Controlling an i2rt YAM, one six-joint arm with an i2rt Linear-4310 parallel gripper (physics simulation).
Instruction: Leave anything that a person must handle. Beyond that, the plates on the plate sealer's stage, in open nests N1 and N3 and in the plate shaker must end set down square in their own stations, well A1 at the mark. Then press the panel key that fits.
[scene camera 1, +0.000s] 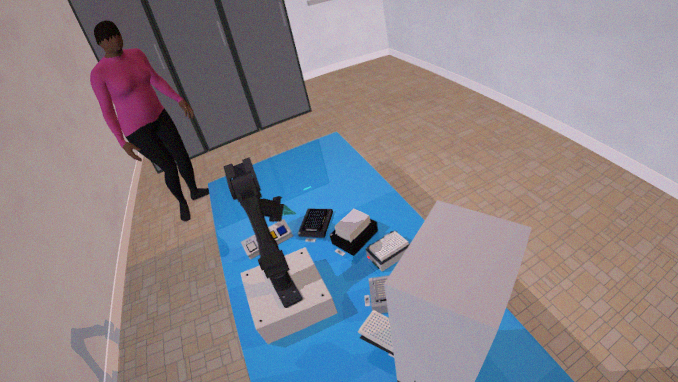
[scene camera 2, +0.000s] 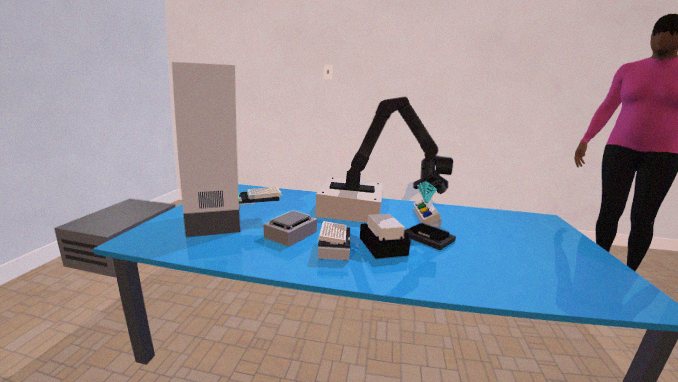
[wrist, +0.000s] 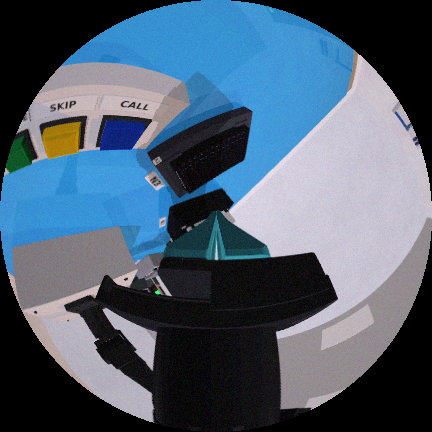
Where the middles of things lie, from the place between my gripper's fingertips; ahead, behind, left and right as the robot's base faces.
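Blue CALL button (wrist: 117, 134): my hand is 80 mm past it, 30 mm to the right of it and 80 mm above it. Counted from my hand: yellow SKIP button (wrist: 62, 139), 130 mm behind, 30 mm to the left, 80 mm below; button box (wrist: 98, 91), 150 mm behind, 40 mm to the left, 90 mm below.
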